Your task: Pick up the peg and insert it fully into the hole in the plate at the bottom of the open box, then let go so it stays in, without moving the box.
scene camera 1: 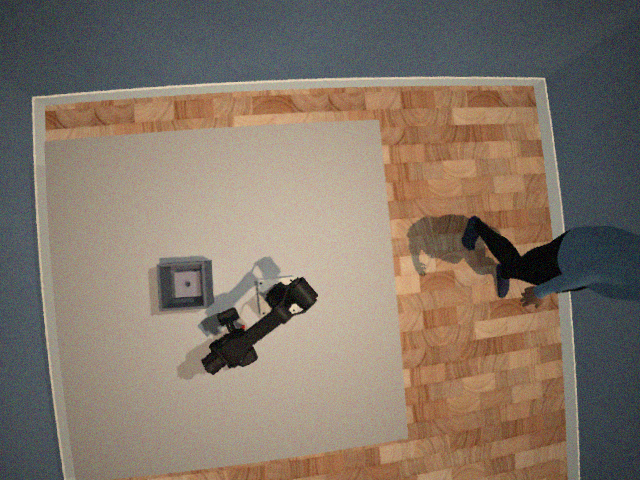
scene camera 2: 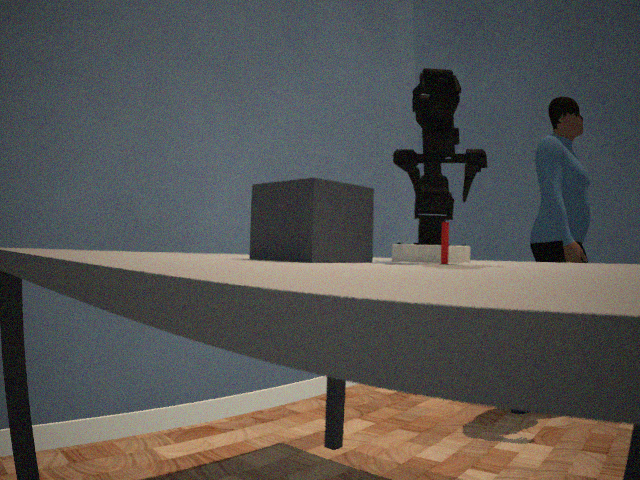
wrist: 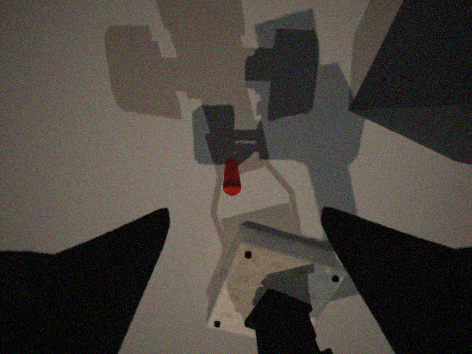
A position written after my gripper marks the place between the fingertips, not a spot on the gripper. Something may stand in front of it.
Observation:
In view: my gripper (scene camera 2: 441, 201), a grey box (scene camera 1: 167, 299) and a pale plate (scene camera 1: 182, 289).
The grey box shows as well in the wrist view (wrist: 411, 87). My gripper also shows in the wrist view (wrist: 246, 215). Scene camera 2 does not show the pale plate, which is hidden by the grey box.

